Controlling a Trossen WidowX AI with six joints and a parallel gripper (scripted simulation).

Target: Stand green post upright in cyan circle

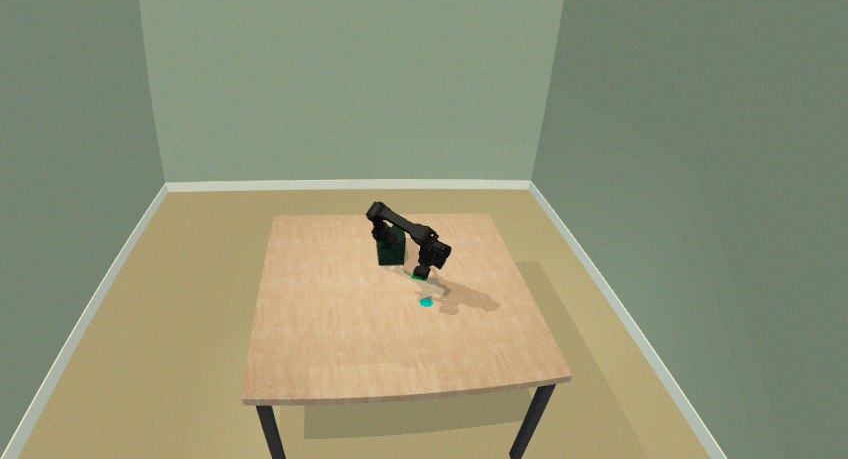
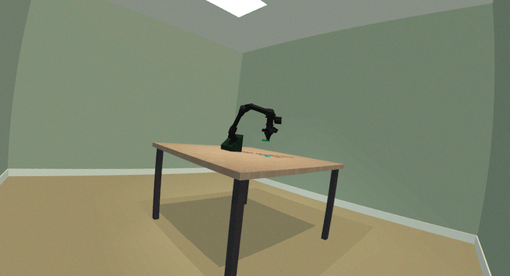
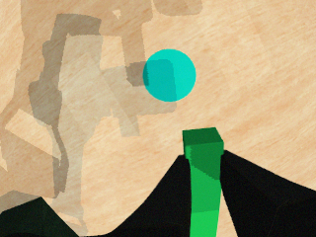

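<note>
The cyan circle lies 15 cm below my gripper tip and 2 cm to the left of it. The rest, counted from my gripper tip: green post 2 cm to the right, 1 cm behind.
</note>
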